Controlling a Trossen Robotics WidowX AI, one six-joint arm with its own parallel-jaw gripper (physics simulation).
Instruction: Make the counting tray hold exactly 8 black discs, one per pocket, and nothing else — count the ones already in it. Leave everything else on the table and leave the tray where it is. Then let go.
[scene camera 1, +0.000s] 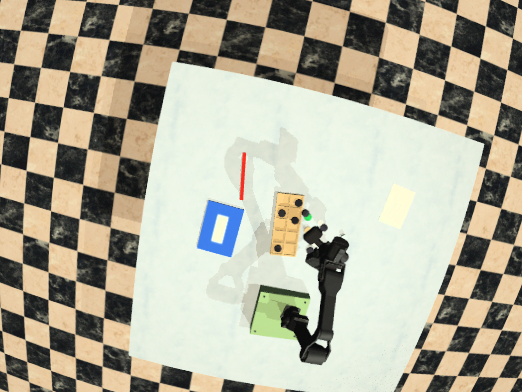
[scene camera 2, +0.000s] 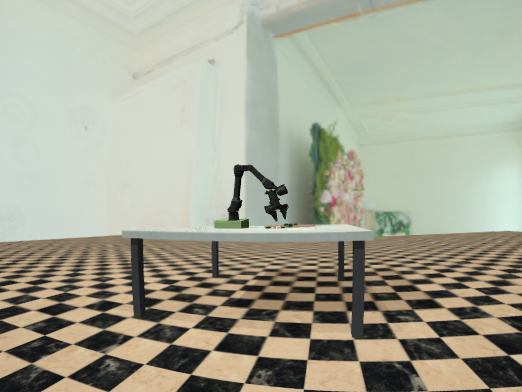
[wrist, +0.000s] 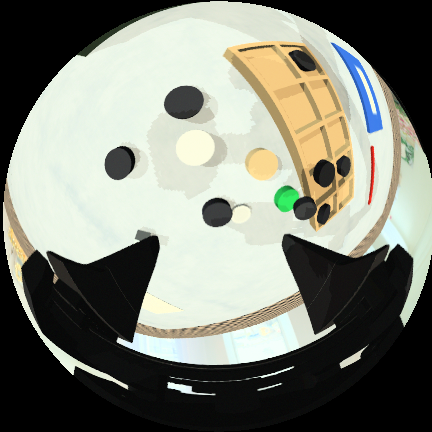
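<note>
The tan counting tray (scene camera 1: 291, 236) (wrist: 291, 104) has two columns of pockets. Black discs sit in both pockets of its second row (scene camera 1: 282, 213) (scene camera 1: 295, 220), in one far-end pocket (scene camera 1: 298, 202) and in one pocket nearest the base (scene camera 1: 277, 248) (wrist: 302, 60). Outside it, one black disc (scene camera 1: 305, 213) (wrist: 304, 208) lies close to its long side, against the green disc (wrist: 286, 198). Three more black discs (wrist: 217, 212) (wrist: 119, 163) (wrist: 183, 102) lie on the table. My gripper (wrist: 221, 241) (scene camera 2: 280, 220) is open and empty, above the table beside the tray.
A tan disc (wrist: 261, 164), a white disc (wrist: 195, 148) and a small cream disc (wrist: 241, 214) lie among the loose discs. A grey block (wrist: 145, 235) is partly hidden by a finger. A blue frame (scene camera 1: 206, 227), red bar (scene camera 1: 243, 176) and cream rectangle (scene camera 1: 397, 206) lie farther out.
</note>
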